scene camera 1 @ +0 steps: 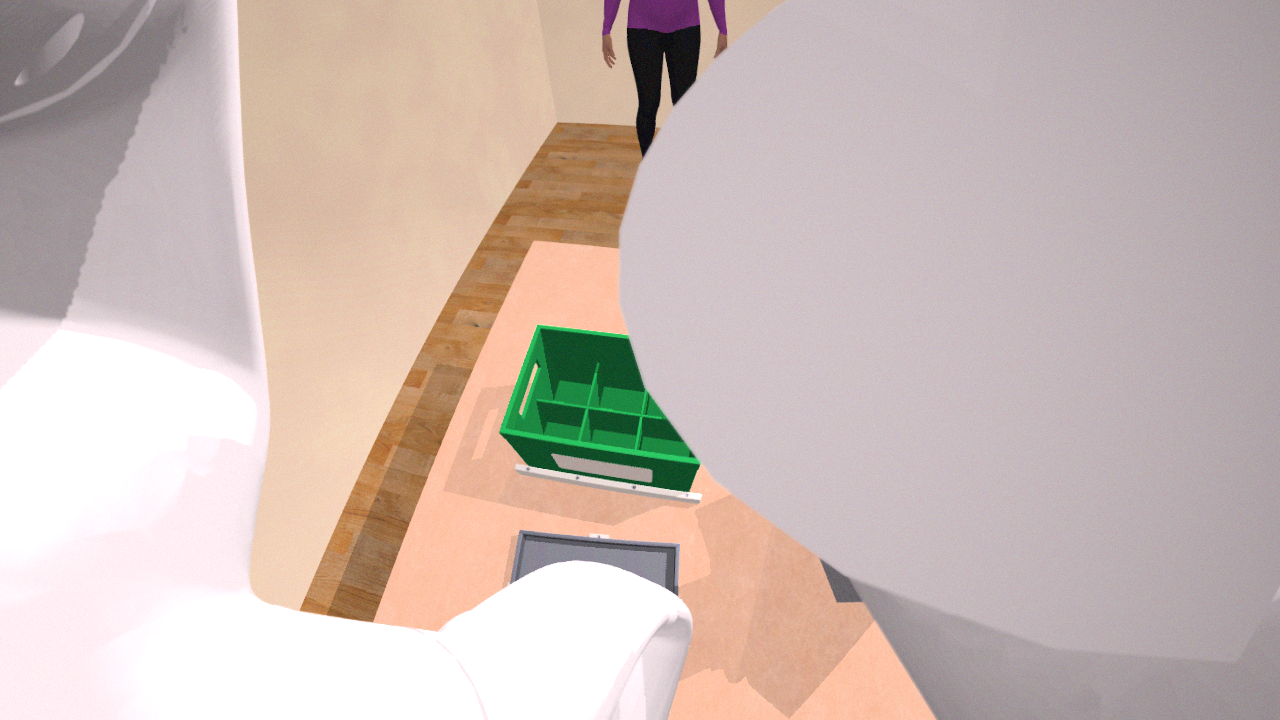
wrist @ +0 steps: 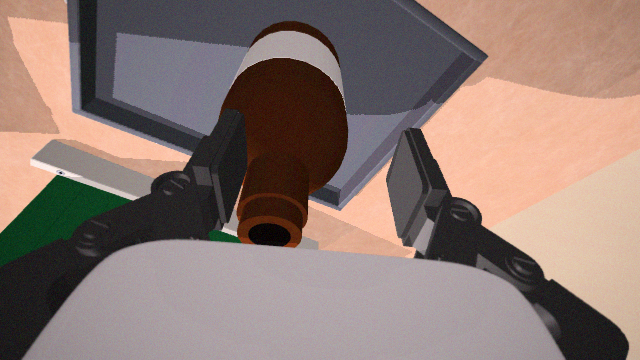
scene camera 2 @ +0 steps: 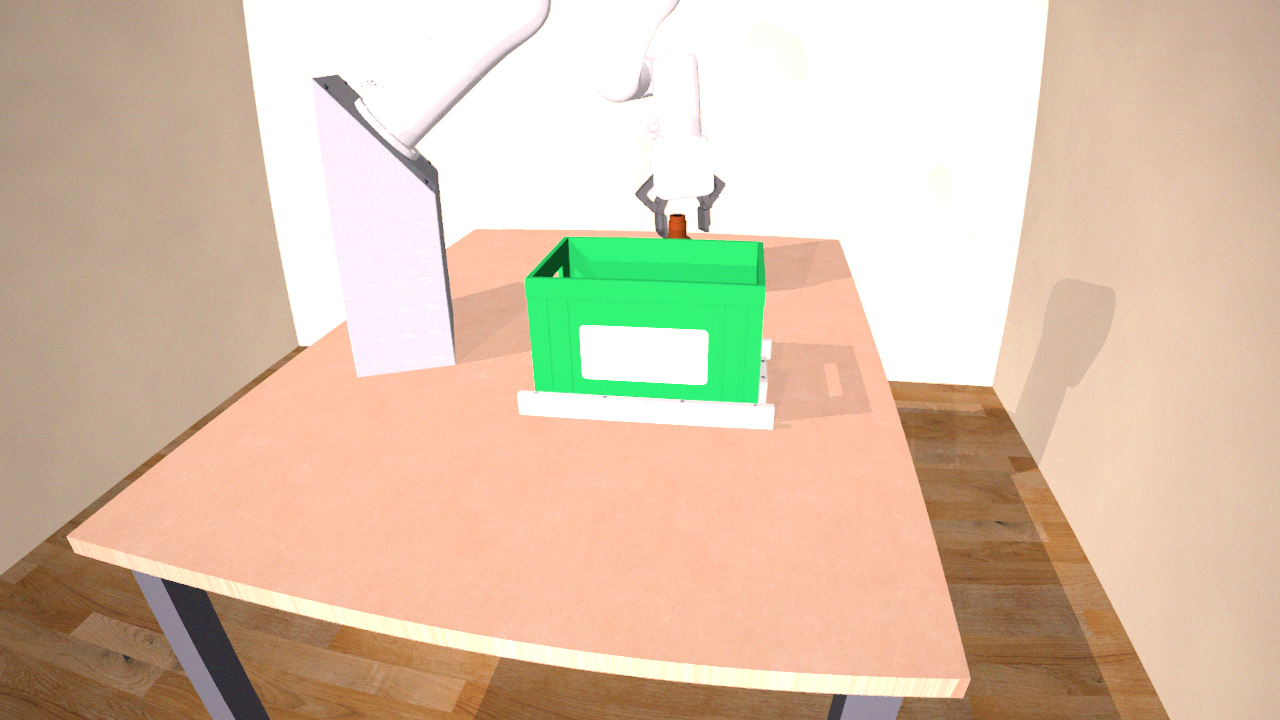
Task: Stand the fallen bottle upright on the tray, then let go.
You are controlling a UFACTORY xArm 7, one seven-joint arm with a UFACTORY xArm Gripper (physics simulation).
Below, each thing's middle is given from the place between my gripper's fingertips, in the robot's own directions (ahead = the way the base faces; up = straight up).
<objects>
Right now my hand is 4 cm above the brown bottle (wrist: 289,87) and 3 cm to the left of it.
</objects>
